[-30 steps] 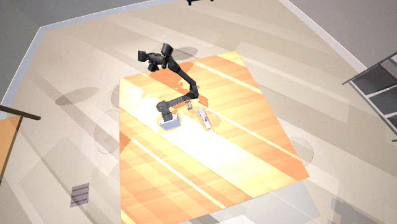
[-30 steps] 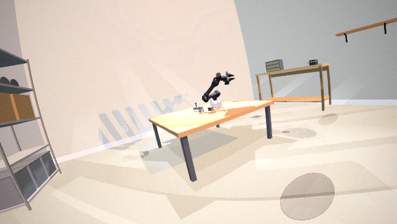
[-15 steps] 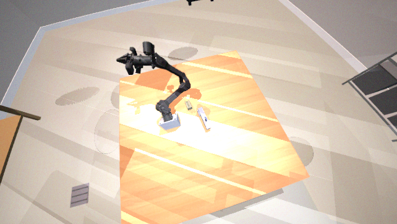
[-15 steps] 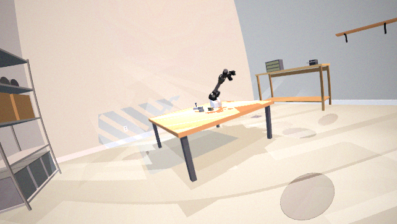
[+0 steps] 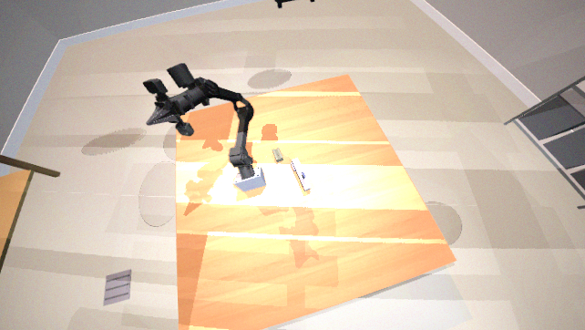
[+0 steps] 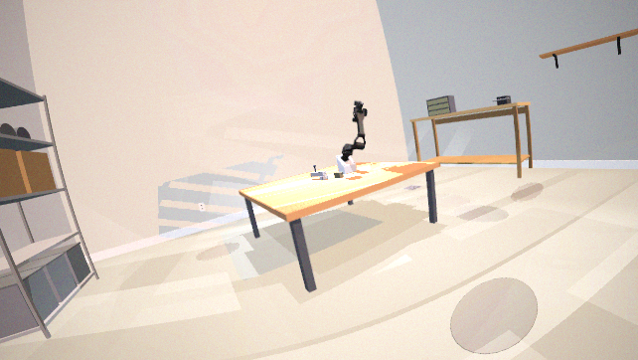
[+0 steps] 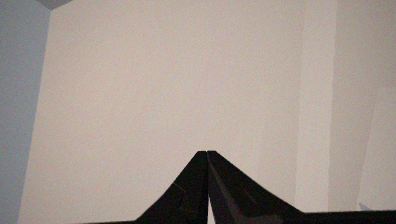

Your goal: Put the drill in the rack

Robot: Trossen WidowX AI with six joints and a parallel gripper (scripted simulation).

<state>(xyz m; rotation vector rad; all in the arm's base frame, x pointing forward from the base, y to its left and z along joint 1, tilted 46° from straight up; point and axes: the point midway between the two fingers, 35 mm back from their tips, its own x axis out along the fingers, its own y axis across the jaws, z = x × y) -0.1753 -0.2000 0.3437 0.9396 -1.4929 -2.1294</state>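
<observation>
My gripper tip is 43 cm short of the drill, 12 cm to the left of it and 48 cm above it. From my gripper tip the other things lie so: grey block (43 cm ahead, 14 cm to the right, 49 cm below).
</observation>
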